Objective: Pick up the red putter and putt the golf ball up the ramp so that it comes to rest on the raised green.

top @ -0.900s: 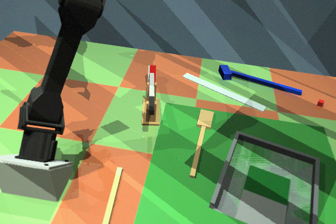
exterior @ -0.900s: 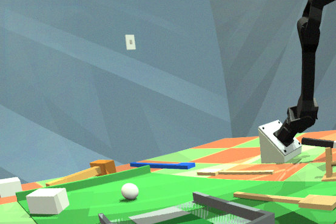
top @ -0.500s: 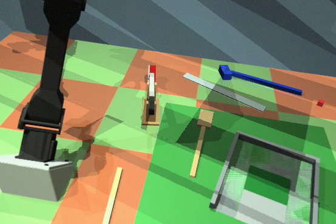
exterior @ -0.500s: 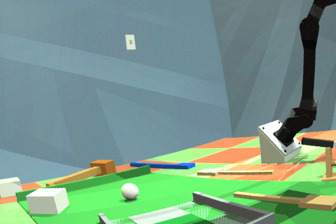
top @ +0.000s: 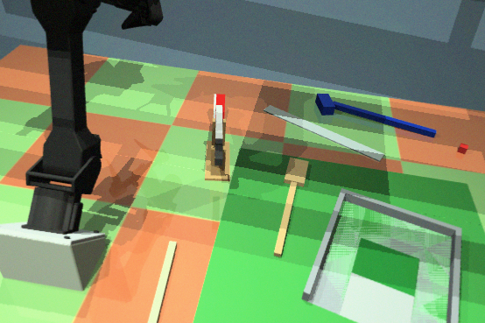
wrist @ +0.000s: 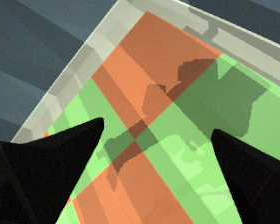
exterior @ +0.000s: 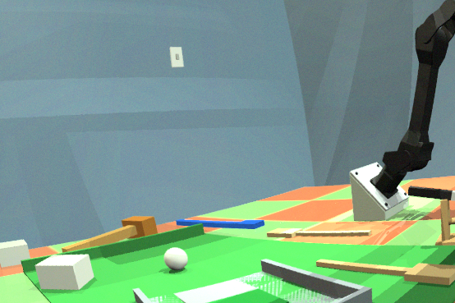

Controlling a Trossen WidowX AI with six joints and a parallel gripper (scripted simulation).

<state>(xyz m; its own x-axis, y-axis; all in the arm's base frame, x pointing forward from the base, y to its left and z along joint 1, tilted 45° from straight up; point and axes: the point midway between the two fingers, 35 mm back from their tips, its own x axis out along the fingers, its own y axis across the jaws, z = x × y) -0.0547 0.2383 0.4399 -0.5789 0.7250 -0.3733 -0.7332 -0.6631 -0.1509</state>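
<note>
Now: gripper tip 280 mm short of the red putter, 180 mm to the left of it and 120 mm above it. Also, from my gripper tip: wooden stand: 290 mm ahead, 220 mm to the right, 150 mm below; then white strip: 520 mm ahead, 80 mm to the right, 180 mm below; then blue putter: 640 mm ahead, 170 mm below.
</note>
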